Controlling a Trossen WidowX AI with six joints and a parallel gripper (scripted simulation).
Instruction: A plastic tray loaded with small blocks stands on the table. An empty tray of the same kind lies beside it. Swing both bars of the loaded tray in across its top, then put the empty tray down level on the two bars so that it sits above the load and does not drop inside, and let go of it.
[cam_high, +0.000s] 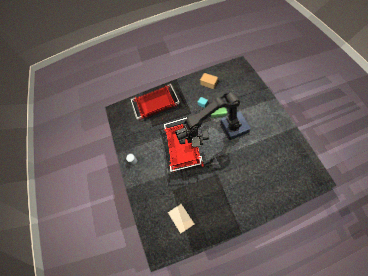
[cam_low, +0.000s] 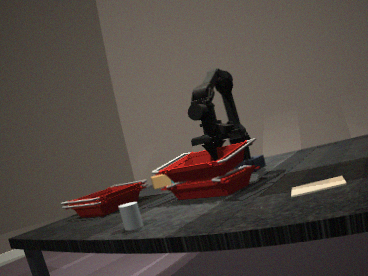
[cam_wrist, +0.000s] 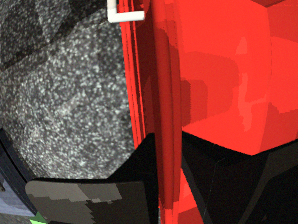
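Now: gripper tip 8 cm short of the red tray, 1 cm to the left of it and 2 cm below it. From my gripper tip the other things lie so: green block (26 cm behind, 22 cm to the right, 8 cm below); then cyan block (19 cm behind, 33 cm to the right, 8 cm below); then flat beige plate (24 cm ahead, 41 cm to the left, 10 cm below).
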